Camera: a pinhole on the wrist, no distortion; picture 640 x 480 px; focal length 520.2 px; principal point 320.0 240.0 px. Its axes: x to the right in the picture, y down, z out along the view. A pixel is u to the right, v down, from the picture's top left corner.
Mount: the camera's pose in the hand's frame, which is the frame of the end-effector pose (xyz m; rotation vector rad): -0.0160 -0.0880 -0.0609 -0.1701 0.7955 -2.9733
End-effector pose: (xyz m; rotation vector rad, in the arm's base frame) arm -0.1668 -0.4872 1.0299 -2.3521 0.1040 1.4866
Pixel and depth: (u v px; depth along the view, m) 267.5 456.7 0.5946
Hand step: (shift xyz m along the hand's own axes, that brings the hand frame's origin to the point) 0.1229 -0.5910 0.3215
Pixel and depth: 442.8 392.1 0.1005
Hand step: -0.0265 -0.1651 0.0131
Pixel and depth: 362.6 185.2 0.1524
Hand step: -0.0103 -0.1505 0.0795
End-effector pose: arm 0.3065 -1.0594 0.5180 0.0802 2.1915 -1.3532
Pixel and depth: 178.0 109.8 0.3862
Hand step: 0.1328 -0.1862 0.3103
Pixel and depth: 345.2 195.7 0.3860
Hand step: 0.0114 -0.2519 0.2895
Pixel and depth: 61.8 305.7 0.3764
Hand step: 0.2165 -0.2992 0.2223
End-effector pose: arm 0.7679 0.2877 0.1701 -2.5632 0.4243 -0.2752
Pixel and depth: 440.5 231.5 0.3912
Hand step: -0.0585 -0.2835 0.2873
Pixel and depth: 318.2 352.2 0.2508
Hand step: 0.0169 -0.2587 0.1278
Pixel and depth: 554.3 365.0 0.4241
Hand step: -0.1511 -0.4020 0.2706
